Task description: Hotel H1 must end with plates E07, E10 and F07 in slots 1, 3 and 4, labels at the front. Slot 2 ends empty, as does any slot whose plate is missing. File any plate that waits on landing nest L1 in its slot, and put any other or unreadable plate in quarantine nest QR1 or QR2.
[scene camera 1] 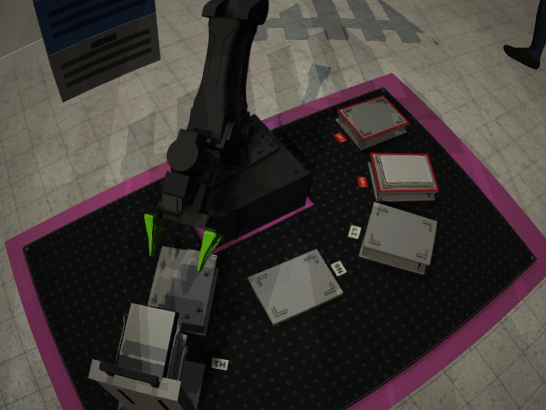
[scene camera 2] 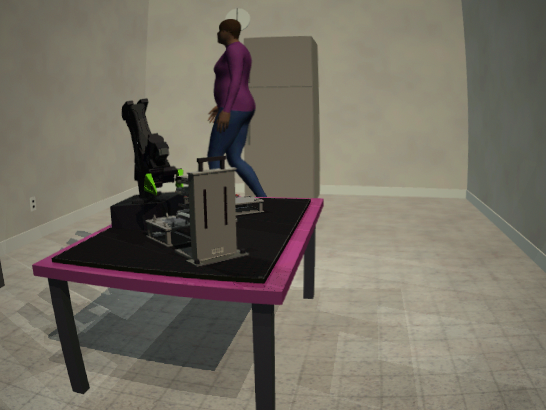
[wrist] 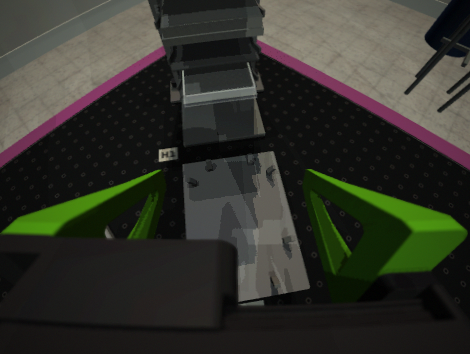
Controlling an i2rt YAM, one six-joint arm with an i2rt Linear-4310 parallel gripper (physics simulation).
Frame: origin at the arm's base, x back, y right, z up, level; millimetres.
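Seen in the pictures: gripper, fingertip midpoint: [scene camera 1: 174, 263] [scene camera 2: 169, 192] [wrist: 234, 177]; arm's base, origin of the base link: [scene camera 1: 235, 161] [scene camera 2: 147, 198].
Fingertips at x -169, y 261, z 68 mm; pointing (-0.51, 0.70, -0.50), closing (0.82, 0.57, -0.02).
Note:
Pixels of each thing's middle, then the offset from my fingertips to it. "spot": a spot on its surface instead. Level surfaces: height alone.
- bare grey nest with small posts, body centre: [wrist: 238, 222] [scene camera 1: 182, 289] [scene camera 2: 170, 228] dz -123, dx +5, dy -3 mm
- Hotel H1, body centre: [wrist: 208, 21] [scene camera 1: 151, 375] [scene camera 2: 205, 206] dz -14, dx -153, dy +164 mm
- pale plate, body centre: [scene camera 1: 146, 341] dz +63, dx -126, dy +134 mm
- plate with a clear edge, body centre: [wrist: 214, 62] dz -44, dx -126, dy +134 mm
- Landing nest L1, body centre: [scene camera 1: 399, 238] [scene camera 2: 240, 205] dz -133, dx -180, dy -456 mm
- white plate, body centre: [scene camera 1: 405, 170] dz -113, dx -61, dy -600 mm
- red-rimmed nest QR1, surface spot: [scene camera 1: 437, 187] spot: dz -120, dx -147, dy -636 mm
- low grey nest, body centre: [scene camera 1: 295, 285] dz -152, dx -115, dy -204 mm
- small tag, body centre: [scene camera 1: 338, 268] dz -160, dx -138, dy -307 mm
- black mat, its level: dz -160 mm
My gripper [scene camera 1: 176, 262] [scene camera 2: 167, 187] [wrist: 234, 177] is open and empty, above the bare grey nest with small posts [scene camera 1: 177, 295] [wrist: 240, 200] in front of hotel H1. Hotel H1 [scene camera 1: 135, 387] [scene camera 2: 215, 215] stands beyond that nest. A pale plate [scene camera 1: 147, 332] lies at the hotel's top level. In the wrist view a plate with a clear edge [wrist: 220, 94] shows low in the hotel; its slot number and label cannot be read. Landing nest L1 [scene camera 1: 400, 235] holds no plate. A white plate [scene camera 1: 403, 168] lies on the red-rimmed nest QR1 [scene camera 1: 437, 187]. The other red-rimmed nest, QR2 [scene camera 1: 372, 117], is bare.
A low grey nest [scene camera 1: 295, 287] with a small tag [scene camera 1: 338, 268] lies between the posted nest and L1. The robot's black base [scene camera 1: 265, 185] stands behind. The black mat [scene camera 1: 320, 360] has a pink table edge. A person [scene camera 2: 232, 80] stands behind the table.

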